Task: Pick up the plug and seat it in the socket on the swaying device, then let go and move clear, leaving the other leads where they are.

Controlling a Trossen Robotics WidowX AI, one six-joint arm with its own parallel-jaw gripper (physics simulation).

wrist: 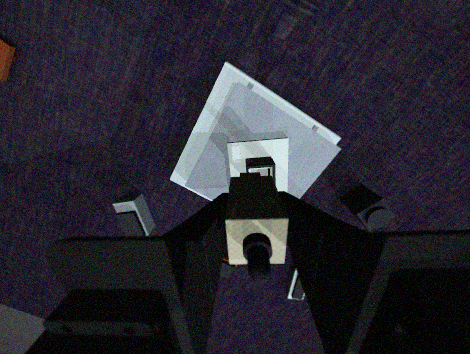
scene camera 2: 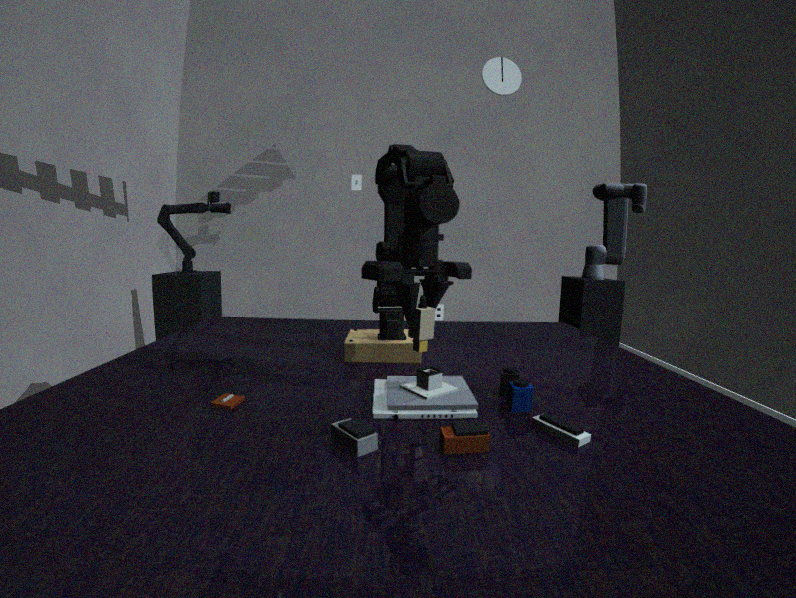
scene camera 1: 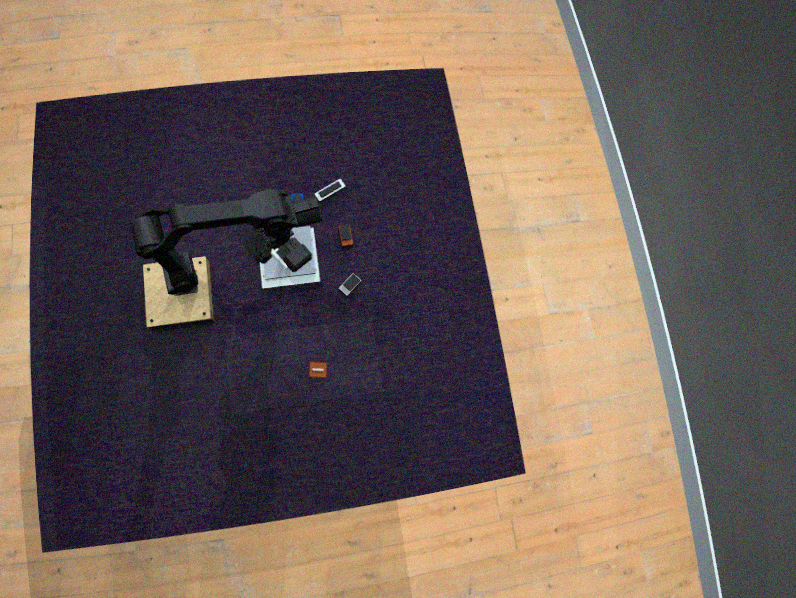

Scene:
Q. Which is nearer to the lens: the blue block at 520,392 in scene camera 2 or the orange-and-dark block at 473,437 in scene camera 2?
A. The orange-and-dark block.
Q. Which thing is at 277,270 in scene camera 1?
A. A grey device.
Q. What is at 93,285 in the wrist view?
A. The gripper.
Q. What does the orange-and-dark block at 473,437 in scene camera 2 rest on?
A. The table.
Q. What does the grey block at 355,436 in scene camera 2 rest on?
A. The table.

